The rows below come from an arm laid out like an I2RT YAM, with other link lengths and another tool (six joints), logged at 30 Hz.
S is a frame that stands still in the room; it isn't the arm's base.
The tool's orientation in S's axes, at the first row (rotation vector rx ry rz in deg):
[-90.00 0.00 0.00]
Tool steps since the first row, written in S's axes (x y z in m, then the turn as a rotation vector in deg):
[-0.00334 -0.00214 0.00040 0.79 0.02 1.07]
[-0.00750 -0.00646 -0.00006 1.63 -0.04 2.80]
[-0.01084 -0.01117 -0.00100 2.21 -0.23 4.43]
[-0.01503 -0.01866 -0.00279 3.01 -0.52 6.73]
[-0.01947 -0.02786 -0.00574 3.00 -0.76 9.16]
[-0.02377 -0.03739 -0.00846 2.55 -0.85 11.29]
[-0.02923 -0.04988 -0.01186 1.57 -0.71 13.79]
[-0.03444 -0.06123 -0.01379 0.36 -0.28 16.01]
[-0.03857 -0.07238 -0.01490 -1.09 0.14 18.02]
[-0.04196 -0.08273 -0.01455 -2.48 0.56 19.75]
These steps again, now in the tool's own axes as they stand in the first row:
[-0.00334 -0.00040 -0.00214 0.79 -1.07 0.02]
[-0.00750 0.00006 -0.00646 1.63 -2.80 -0.04]
[-0.01084 0.00100 -0.01117 2.21 -4.43 -0.23]
[-0.01503 0.00279 -0.01866 3.01 -6.73 -0.52]
[-0.01947 0.00574 -0.02786 3.00 -9.16 -0.76]
[-0.02377 0.00846 -0.03739 2.55 -11.29 -0.85]
[-0.02923 0.01186 -0.04988 1.57 -13.79 -0.71]
[-0.03444 0.01379 -0.06123 0.36 -16.01 -0.28]
[-0.03857 0.01490 -0.07238 -1.09 -18.02 0.14]
[-0.04196 0.01455 -0.08273 -2.48 -19.75 0.56]

